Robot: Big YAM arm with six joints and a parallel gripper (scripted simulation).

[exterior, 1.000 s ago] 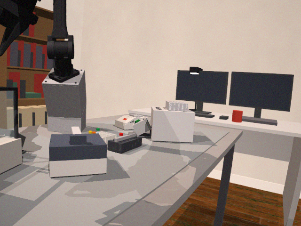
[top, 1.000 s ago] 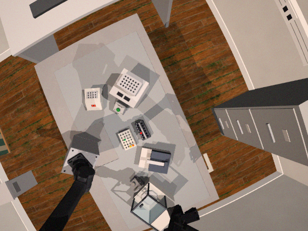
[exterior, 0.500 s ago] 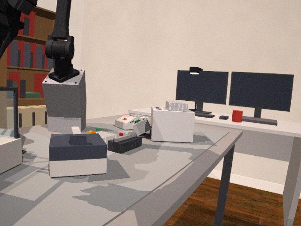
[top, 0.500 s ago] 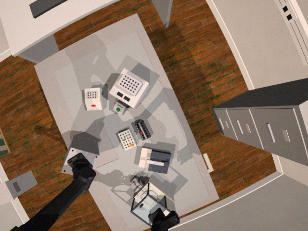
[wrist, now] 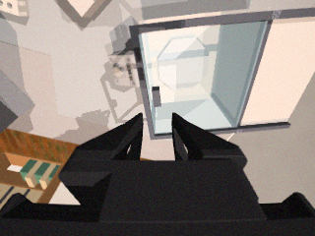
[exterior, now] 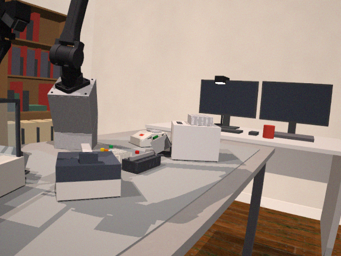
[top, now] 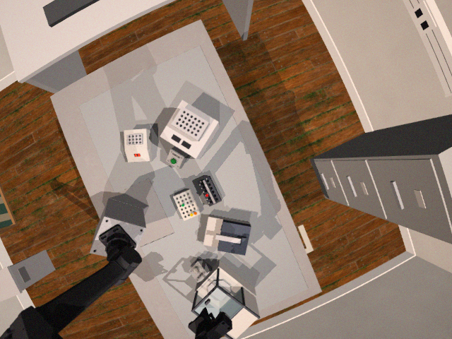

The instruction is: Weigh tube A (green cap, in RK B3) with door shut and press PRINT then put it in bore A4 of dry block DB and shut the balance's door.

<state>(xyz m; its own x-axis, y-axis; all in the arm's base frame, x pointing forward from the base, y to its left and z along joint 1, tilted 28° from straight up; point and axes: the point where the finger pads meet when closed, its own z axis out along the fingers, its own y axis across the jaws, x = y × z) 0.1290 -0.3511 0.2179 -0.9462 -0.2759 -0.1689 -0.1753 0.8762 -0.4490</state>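
My hand is 30 mm to the left of the tinted glass pane and 70 mm above it. From my hand the other things lie so: spectrophotometer (190 mm ahead, 150 mm to the left, 210 mm below); white print key (30 mm behind, 90 mm to the left, 210 mm below); pale pan (10 mm ahead, 60 mm to the right, 200 mm below).
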